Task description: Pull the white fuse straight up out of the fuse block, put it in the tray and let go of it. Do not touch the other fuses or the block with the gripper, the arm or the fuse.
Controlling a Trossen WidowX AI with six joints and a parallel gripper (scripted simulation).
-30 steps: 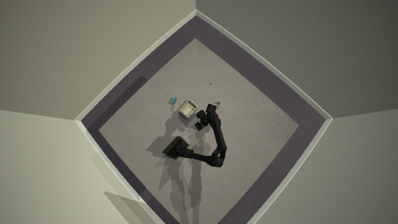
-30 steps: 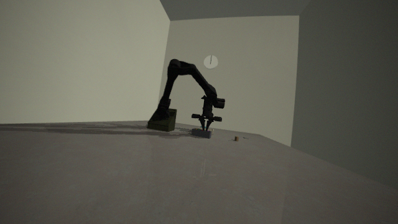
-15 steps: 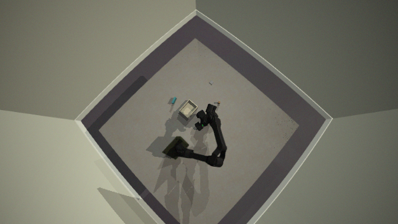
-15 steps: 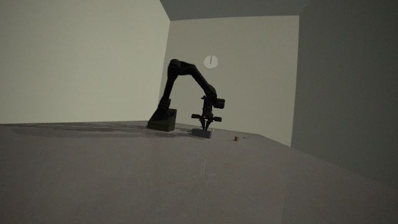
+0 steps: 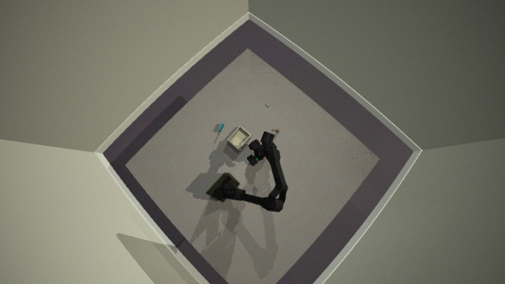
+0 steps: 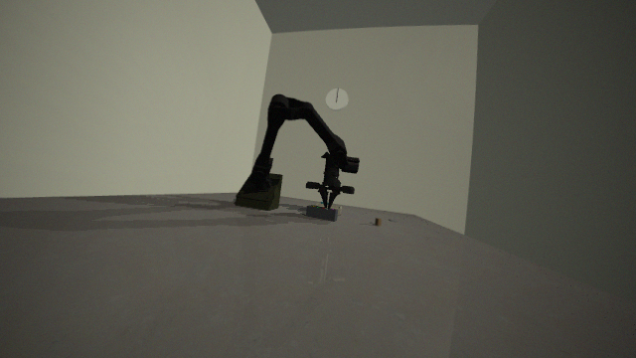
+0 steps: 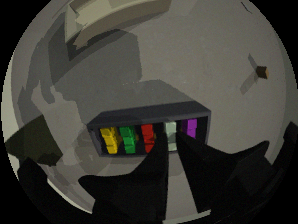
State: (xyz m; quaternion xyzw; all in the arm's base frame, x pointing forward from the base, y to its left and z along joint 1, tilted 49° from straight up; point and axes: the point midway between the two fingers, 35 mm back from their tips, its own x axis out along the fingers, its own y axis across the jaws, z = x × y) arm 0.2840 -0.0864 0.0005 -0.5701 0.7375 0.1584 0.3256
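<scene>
The purple fuse is 20 mm ahead of my gripper tip, 10 mm to the right of it and 10 mm below it. Round my gripper tip: green fuse 40 mm behind, 10 mm to the left, 10 mm below; white fuse 10 mm below; red fuse 20 mm behind, 10 mm to the left, 10 mm below.
</scene>
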